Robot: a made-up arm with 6 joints. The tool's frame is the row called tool.
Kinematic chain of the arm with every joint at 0, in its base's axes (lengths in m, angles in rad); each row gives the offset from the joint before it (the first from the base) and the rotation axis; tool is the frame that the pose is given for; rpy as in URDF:
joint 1: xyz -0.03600 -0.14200 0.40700 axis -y
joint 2: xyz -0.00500 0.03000 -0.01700 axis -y
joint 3: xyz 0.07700 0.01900 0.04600 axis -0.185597 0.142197 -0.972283
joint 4: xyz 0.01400 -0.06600 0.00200 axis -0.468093 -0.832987 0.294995
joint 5: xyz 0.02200 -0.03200 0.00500 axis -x
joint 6: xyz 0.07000 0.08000 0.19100 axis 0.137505 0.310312 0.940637
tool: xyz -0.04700 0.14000 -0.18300 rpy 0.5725 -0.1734 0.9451
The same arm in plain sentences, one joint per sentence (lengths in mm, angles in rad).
The arm has six revolute joints in a row. What follows holds with every joint at zero, and every direction is one of the base frame's.
Joint 1 lies 36 mm along -x and 142 mm along -y and 407 mm along +z from the base frame's origin and rotates about -y.
Joint 2 lies 5 mm along -x and 30 mm along +y and 17 mm along -z from joint 1 and rotates about -y.
Joint 3 lies 77 mm along +x and 19 mm along +y and 46 mm along +z from joint 2 and rotates about the direction (-0.185597, 0.142197, -0.972283).
Joint 4 lies 14 mm along +x and 66 mm along -y and 2 mm along +z from joint 3 and rotates about the direction (-0.468093, -0.832987, 0.294995).
Joint 5 lies 22 mm along +x and 32 mm along -y and 5 mm along +z from joint 4 and rotates about -x.
Joint 6 lies 70 mm along +x and 80 mm along +y and 191 mm along +z from joint 5 and rotates about the direction (0.137505, 0.310312, 0.940637).
The tool frame, which is the frame that the pose is given for, lies 47 mm along -x and 140 mm along +y and 183 mm along -z from joint 6; its axes are the base frame's turned by roll 0.5725, pitch -0.1734 and yaw 0.9451 rad (as in URDF: about the fixed x, then y, then z).

